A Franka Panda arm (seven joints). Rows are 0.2 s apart.
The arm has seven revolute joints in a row. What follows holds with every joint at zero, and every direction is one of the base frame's. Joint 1 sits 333 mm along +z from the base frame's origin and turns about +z. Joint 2 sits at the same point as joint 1 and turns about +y. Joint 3 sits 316 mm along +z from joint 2 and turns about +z. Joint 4 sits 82.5 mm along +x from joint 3 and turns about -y. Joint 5 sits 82.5 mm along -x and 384 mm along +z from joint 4 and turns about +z. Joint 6 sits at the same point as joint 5 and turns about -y. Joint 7 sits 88 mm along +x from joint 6 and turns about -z. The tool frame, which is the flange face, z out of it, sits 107 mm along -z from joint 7; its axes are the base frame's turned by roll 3.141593, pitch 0 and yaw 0 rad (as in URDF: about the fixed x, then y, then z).
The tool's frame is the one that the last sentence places.
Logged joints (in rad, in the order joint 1, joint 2, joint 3, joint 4, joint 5, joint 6, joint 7), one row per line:
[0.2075 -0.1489 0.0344 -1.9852 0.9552 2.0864 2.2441]
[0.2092 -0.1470 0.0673 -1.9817 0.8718 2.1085 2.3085]
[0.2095 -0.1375 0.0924 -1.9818 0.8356 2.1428 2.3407]
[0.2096 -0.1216 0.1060 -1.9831 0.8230 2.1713 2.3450]
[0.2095 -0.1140 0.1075 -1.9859 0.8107 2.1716 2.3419]
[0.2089 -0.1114 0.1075 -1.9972 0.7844 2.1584 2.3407]
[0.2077 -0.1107 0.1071 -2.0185 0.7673 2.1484 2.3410]
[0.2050 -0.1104 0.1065 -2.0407 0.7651 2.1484 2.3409]
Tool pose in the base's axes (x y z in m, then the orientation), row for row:
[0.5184 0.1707 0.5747 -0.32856 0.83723 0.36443 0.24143]
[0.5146 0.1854 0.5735 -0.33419 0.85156 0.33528 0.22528]
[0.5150 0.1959 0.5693 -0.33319 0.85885 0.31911 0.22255]
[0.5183 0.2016 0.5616 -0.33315 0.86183 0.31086 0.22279]
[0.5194 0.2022 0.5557 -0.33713 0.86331 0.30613 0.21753]
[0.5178 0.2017 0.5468 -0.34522 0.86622 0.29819 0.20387]
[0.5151 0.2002 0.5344 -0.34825 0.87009 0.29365 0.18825]
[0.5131 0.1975 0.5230 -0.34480 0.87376 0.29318 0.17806]
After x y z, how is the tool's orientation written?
As a quaternion, x y z w.
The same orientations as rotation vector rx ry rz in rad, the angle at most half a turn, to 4 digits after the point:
[-0.8985 2.2897 0.9966]
[-0.9217 2.3486 0.9247]
[-0.9203 2.3721 0.8814]
[-0.9200 2.3801 0.8585]
[-0.9336 2.3908 0.8478]
[-0.9630 2.4164 0.8318]
[-0.9797 2.4477 0.8261]
[-0.9754 2.4717 0.8293]

